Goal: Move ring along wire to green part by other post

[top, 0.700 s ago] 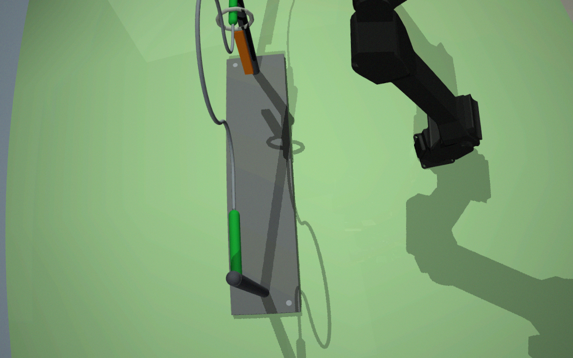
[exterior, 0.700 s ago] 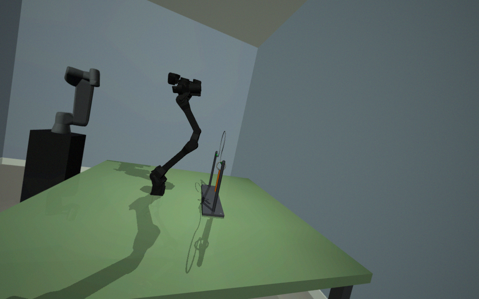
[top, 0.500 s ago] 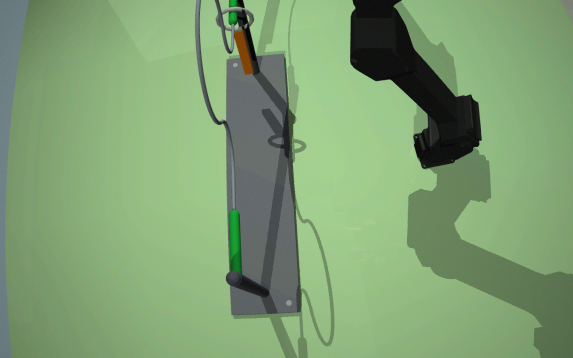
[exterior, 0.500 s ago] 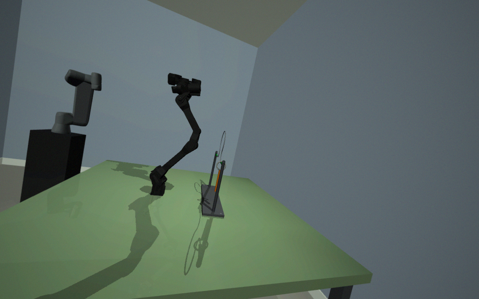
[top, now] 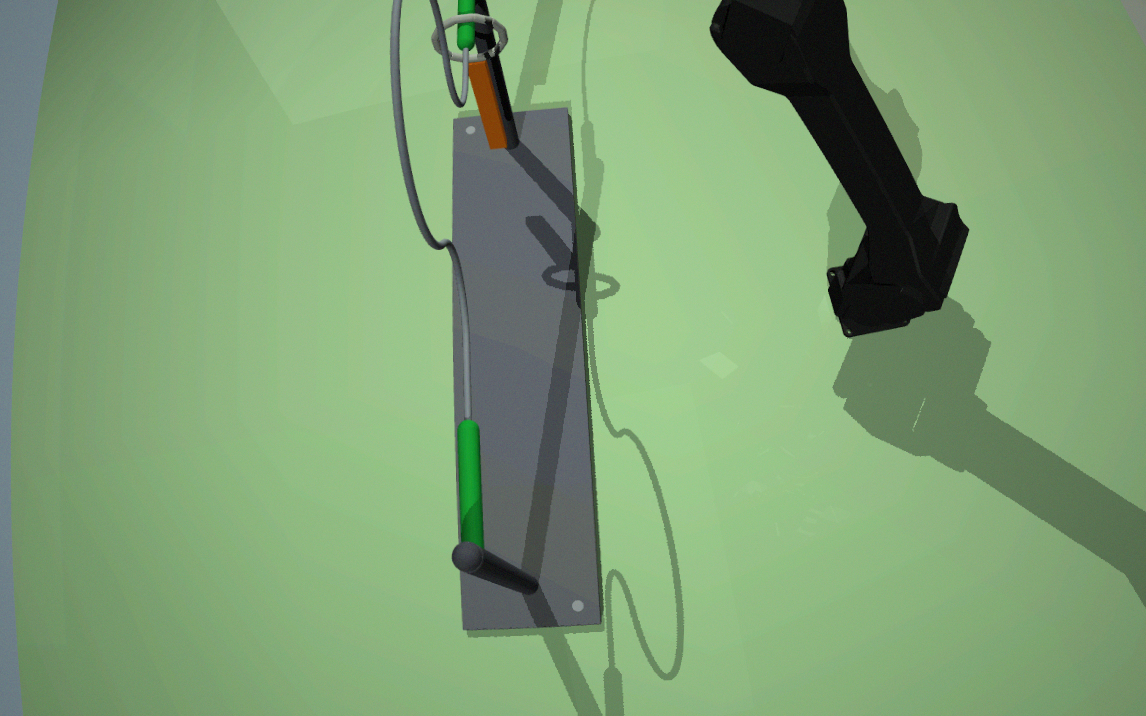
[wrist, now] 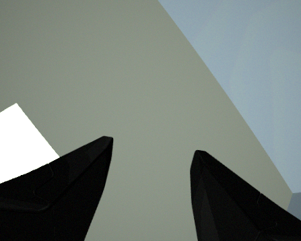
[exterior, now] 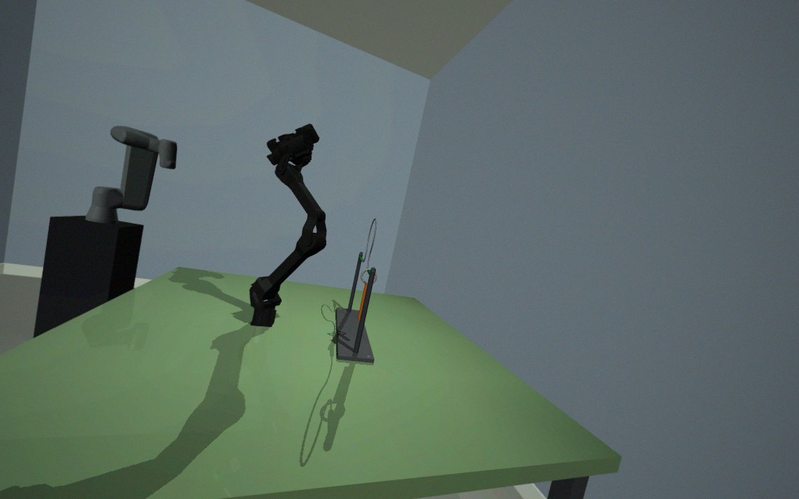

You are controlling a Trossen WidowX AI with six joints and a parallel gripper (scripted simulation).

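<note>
Right now my gripper tip is 29 cm short of the ring with orange handle, 33 cm to the left of it and 49 cm above it.
</note>
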